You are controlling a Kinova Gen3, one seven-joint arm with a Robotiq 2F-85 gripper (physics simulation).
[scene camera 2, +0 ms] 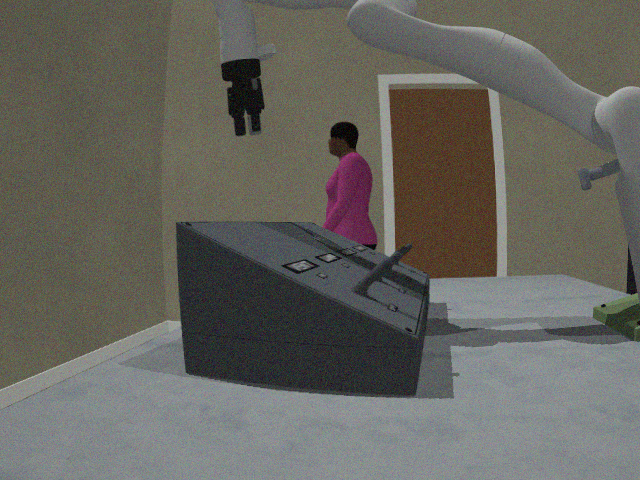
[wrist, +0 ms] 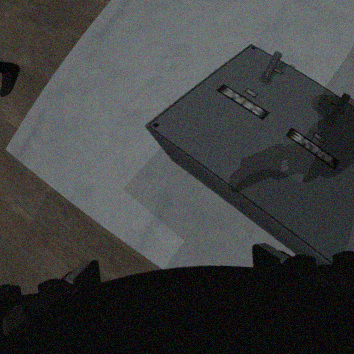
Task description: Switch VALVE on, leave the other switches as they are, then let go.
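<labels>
Gripper shown in the wrist view and scene camera 2. Gripper (wrist: 86, 274), (scene camera 2: 243, 124): same spot.
</labels>
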